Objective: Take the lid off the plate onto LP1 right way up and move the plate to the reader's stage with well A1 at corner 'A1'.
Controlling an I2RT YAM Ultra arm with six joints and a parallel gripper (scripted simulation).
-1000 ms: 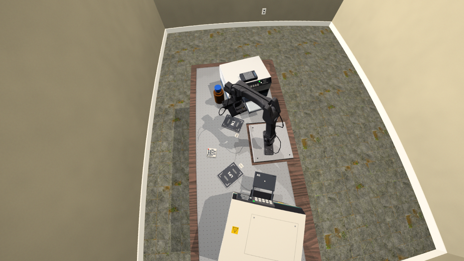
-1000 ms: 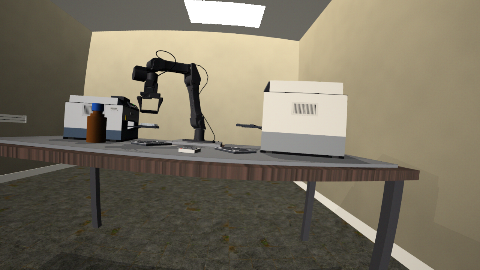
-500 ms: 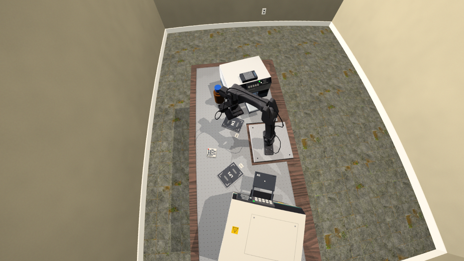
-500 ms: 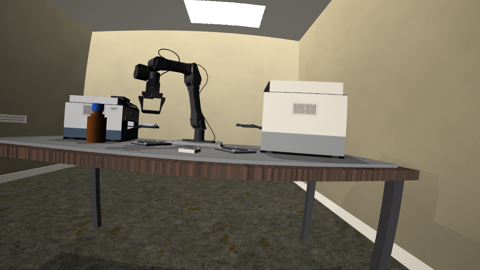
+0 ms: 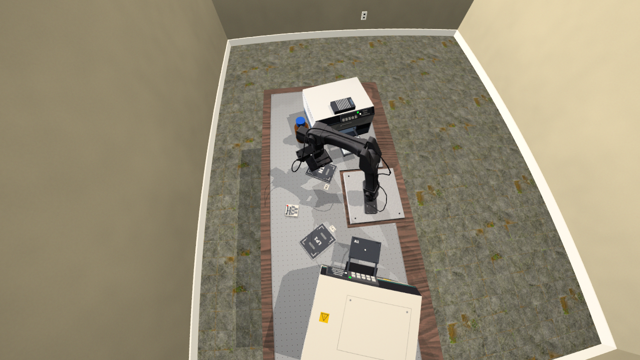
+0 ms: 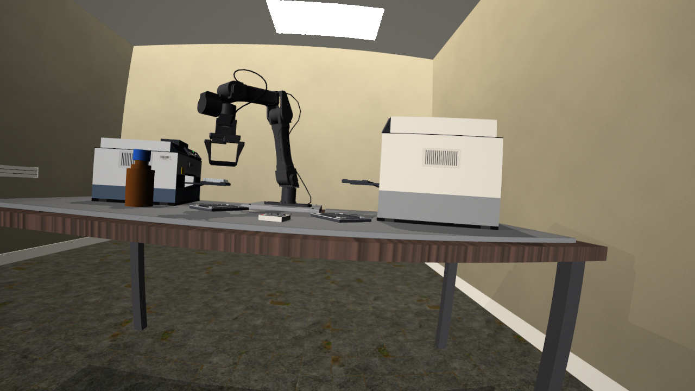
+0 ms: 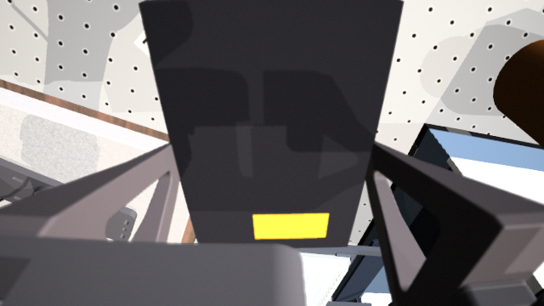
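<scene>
Right now the LP1 tag is 34 cm to the left of my hand, 16 cm below it and 8 cm behind it. Round my hand: lid: right at my hand; capped brown bottle: 24 cm to the right, 11 cm ahead, 5 cm below; clear well plate: 19 cm behind, 13 cm to the right, 6 cm below.
</scene>
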